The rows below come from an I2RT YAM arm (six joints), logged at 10 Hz.
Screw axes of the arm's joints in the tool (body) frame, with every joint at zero. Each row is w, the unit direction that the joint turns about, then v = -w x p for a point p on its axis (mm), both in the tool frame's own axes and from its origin. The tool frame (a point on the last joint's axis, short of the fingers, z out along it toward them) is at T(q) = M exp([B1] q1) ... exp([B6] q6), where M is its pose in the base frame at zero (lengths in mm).
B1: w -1 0 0 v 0 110.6 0
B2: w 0 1 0 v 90.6 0 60
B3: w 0 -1 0 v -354.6 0 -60
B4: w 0 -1 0 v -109.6 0 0
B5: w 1 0 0 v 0 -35.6 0
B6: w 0 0 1 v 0 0 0
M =
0 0 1 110.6
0 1 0 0
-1 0 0 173.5
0 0 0 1
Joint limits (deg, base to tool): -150..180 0..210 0..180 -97..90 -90..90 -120..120
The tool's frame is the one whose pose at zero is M.
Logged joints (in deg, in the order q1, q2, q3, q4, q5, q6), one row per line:
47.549, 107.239, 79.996, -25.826, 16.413, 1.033
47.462, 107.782, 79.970, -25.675, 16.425, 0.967
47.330, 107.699, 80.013, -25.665, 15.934, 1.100
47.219, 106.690, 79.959, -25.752, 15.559, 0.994
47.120, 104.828, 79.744, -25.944, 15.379, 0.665
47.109, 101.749, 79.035, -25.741, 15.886, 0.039
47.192, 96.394, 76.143, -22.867, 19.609, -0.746
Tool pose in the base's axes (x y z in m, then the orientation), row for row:
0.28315, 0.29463, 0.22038, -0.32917, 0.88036, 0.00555, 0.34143
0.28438, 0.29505, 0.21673, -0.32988, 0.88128, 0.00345, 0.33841
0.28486, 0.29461, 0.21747, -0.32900, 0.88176, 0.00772, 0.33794
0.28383, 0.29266, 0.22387, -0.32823, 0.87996, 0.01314, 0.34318
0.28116, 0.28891, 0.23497, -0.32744, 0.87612, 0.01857, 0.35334
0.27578, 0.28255, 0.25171, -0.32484, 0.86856, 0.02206, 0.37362
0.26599, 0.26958, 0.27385, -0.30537, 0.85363, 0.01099, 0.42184
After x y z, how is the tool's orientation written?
As a quaternion, x y z w.
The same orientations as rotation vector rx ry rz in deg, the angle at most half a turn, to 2 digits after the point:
-49.06, 131.20, 0.83
-49.23, 131.53, 0.51
-49.11, 131.63, 1.15
-48.87, 131.03, 1.96
-48.52, 129.82, 2.75
-47.67, 127.46, 3.24
-43.82, 122.49, 1.58

